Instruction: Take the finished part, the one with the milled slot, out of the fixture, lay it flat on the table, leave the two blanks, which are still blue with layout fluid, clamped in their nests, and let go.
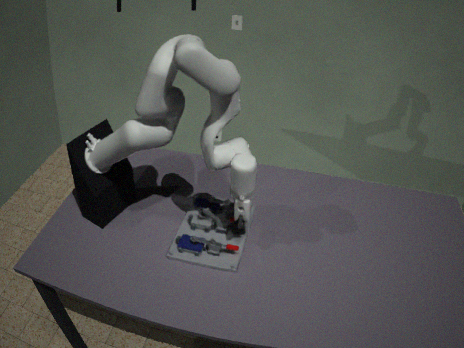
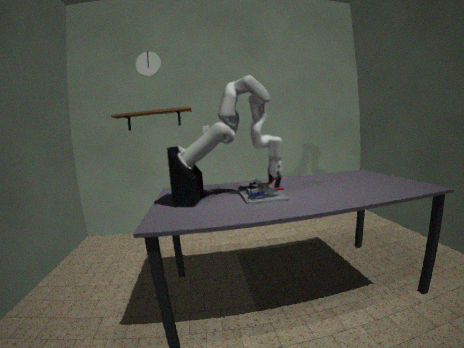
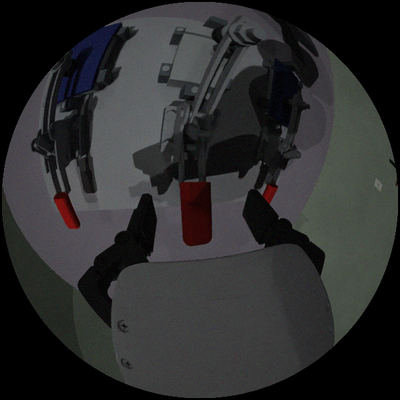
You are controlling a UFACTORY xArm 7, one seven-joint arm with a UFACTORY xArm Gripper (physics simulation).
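Places are measured from the arm's base along level axes (x ahead, y left, z up), in centimetres.
Pixels of known places: gripper, between the fingertips: [image 1: 241,222] [image 2: 273,184]; arm's base, origin of its link: [image 1: 98,156] [image 2: 185,161].
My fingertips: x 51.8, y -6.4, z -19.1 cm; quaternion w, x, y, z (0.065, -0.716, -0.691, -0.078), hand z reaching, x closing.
Note:
Ahead of a thing's pixels: the offset from my fingertips to its middle. "spot": to the spot under its first point. Level surfaces: height alone.
The finished part {dx -13.4, dy +0.5, dz -1.9 cm} [image 3: 189,59] [image 1: 201,223] is a pale grey block in the fixture's middle nest; its slot is not clear. The middle clamp's arm reaches over it; whether its tip presses is unclear. That clamp's red handle [image 3: 196,212] shows between the open fingers of my gripper [image 3: 201,204] [image 2: 274,182], which holds nothing and is low at the fixture's handle side. One blue blank {dx -15.8, dy -10.2, dz -2.1 cm} [image 3: 90,62] [image 1: 190,243] sits in the near nest under its clamp. The other blue blank {dx -12.5, dy +11.5, dz -2.4 cm} [image 3: 283,92] [image 1: 206,202] sits in the far nest, in shadow.
The grey fixture plate {spot: dx -10.6, dy -16.0, dz -3.5 cm} [image 1: 205,260] [image 3: 120,192] lies on the purple table {dz -5.0 cm} [image 1: 350,280] [image 2: 340,195]. The near clamp's red handle {spot: dx -2.3, dy -13.1, dz +0.7 cm} [image 1: 232,247] [image 3: 66,210] and the far clamp's red handle [image 3: 270,193] flank the middle one. The black arm base [image 1: 102,200] [image 2: 185,185] stands at the table's left.

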